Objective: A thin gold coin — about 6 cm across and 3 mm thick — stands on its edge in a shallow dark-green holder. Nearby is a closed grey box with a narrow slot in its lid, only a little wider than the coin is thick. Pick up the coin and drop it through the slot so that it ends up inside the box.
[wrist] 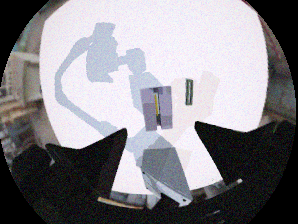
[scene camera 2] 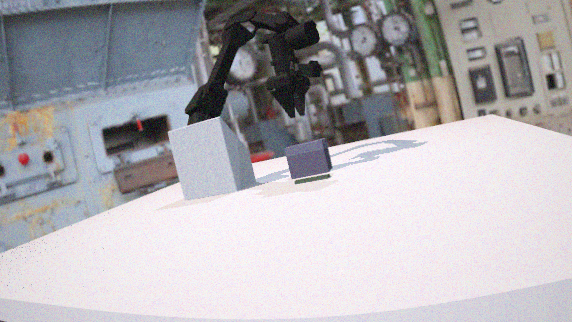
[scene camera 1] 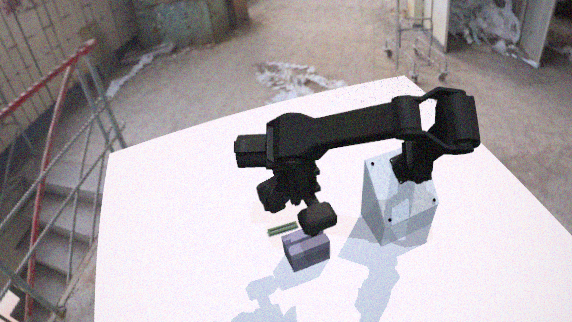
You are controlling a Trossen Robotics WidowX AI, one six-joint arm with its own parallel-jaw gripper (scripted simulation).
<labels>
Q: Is my gripper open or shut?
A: Open.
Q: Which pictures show my gripper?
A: The wrist view, scene camera 2 and scene camera 1: all of them.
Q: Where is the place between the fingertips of my gripper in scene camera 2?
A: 297, 116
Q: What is my gripper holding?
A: Nothing.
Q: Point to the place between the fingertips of my gripper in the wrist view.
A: At 161, 128
</labels>
